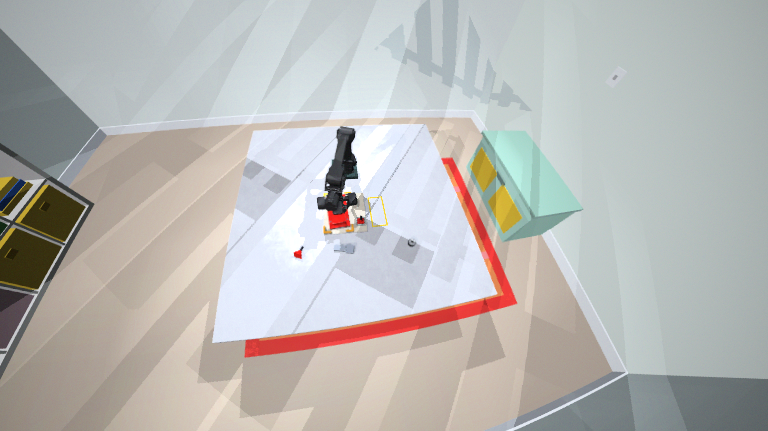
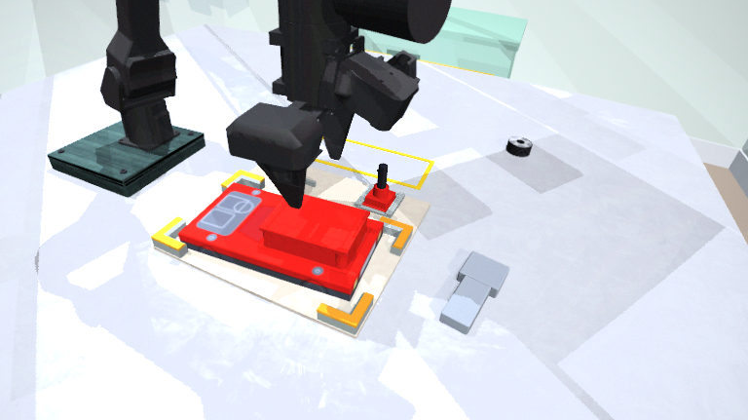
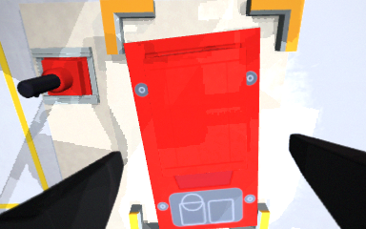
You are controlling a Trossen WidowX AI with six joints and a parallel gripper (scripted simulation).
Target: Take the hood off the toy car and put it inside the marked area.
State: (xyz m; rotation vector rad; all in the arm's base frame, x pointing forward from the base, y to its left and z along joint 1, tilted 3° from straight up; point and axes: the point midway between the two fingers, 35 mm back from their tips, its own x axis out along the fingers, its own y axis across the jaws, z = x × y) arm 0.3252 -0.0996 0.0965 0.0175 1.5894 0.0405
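The red hood lies 60 mm below my gripper tip. From my gripper tip the other things lie so: black wheel (350 mm to the left, 200 mm ahead, 90 mm below); small base (110 mm to the left, 60 mm below, 30 mm ahead).
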